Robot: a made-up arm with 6 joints. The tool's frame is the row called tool. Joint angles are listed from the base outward. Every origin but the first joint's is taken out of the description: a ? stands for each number. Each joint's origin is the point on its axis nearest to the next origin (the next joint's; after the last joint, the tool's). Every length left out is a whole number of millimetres.
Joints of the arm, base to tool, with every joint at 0 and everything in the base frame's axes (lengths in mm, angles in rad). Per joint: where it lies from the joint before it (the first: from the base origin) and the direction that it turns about. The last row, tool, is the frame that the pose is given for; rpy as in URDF.
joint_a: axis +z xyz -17 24 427
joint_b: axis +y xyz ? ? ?
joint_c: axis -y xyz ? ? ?
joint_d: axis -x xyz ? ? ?
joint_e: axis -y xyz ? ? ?
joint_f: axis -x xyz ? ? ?
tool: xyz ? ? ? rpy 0 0 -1.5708
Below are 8 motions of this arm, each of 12 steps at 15 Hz.
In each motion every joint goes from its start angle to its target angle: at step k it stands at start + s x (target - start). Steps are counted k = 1, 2, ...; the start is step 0. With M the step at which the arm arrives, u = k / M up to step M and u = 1 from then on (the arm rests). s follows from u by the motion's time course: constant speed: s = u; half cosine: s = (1 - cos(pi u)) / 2; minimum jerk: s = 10 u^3 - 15 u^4 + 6 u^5.
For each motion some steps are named. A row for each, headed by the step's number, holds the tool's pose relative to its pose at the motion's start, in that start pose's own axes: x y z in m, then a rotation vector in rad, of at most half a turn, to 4 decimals.
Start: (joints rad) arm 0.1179 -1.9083 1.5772 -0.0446 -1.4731 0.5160
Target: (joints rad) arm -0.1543 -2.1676 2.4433 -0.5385 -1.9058 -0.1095
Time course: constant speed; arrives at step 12
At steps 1, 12:
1: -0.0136 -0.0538 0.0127 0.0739 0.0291 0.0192
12: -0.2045 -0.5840 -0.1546 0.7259 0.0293 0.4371

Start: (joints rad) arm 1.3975 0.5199 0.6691 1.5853 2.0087 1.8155
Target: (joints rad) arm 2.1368 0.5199 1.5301 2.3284 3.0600 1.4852
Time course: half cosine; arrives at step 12
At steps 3, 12:
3: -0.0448 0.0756 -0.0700 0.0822 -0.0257 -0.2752
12: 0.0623 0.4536 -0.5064 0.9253 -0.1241 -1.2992

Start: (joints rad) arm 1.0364 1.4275 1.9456 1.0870 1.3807 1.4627
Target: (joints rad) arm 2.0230 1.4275 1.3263 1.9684 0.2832 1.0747
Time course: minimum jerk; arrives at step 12
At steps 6, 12:
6: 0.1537 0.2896 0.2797 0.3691 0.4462 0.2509
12: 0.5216 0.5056 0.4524 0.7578 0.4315 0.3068

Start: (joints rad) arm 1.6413 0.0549 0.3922 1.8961 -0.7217 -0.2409
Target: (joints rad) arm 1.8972 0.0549 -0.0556 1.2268 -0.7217 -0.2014
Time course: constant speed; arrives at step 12
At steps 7, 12:
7: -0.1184 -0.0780 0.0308 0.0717 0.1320 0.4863
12: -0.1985 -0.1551 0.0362 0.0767 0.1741 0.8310

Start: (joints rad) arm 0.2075 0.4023 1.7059 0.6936 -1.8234 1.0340
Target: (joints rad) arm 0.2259 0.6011 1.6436 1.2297 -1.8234 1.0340
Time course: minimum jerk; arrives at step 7
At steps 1, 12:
1: -0.0011 0.0028 0.0032 -0.0132 -0.0009 -0.0026
12: -0.0689 0.1252 0.1317 -0.5510 -0.0847 -0.1590

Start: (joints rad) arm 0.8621 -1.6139 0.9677 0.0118 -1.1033 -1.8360
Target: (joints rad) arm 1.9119 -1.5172 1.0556 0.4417 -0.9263 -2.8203
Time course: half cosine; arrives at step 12
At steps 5, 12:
5: -0.0321 0.0164 0.2492 0.0900 0.6750 0.0790
12: 0.1273 0.0634 0.6465 0.2835 1.7809 0.2086

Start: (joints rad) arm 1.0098 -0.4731 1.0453 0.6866 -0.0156 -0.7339
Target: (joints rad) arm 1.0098 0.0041 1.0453 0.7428 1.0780 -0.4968
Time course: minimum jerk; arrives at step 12
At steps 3, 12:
3: 0.0039 0.0094 -0.0390 0.0355 -0.0291 0.0734
12: 0.0246 0.0135 -0.3790 0.4164 -0.1120 0.6650

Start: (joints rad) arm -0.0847 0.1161 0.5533 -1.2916 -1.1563 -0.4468
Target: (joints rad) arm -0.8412 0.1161 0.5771 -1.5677 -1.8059 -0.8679
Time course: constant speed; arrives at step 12
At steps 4, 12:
4: 0.0047 -0.1269 0.0580 0.0204 0.1783 -0.0216
12: 0.0082 -0.4053 0.0759 0.0626 0.4868 -0.0385

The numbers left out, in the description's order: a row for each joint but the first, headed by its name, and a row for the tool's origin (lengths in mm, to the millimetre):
joint_b: 22 56 0
joint_c: -11 0 277
joint_d: 555 0 -29
joint_e: 0 -39 -14
joint_f: -30 0 -19
tool: 0 -23 -2

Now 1 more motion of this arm.
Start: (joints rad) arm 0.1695 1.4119 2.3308 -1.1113 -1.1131 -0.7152
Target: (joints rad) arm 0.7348 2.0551 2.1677 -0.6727 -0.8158 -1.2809
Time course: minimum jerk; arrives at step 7
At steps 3, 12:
3: 0.1875 0.1419 -0.0930 -0.0448 0.3537 -0.1933
12: 0.4840 0.2580 -0.4115 -0.1018 0.7143 -0.6488

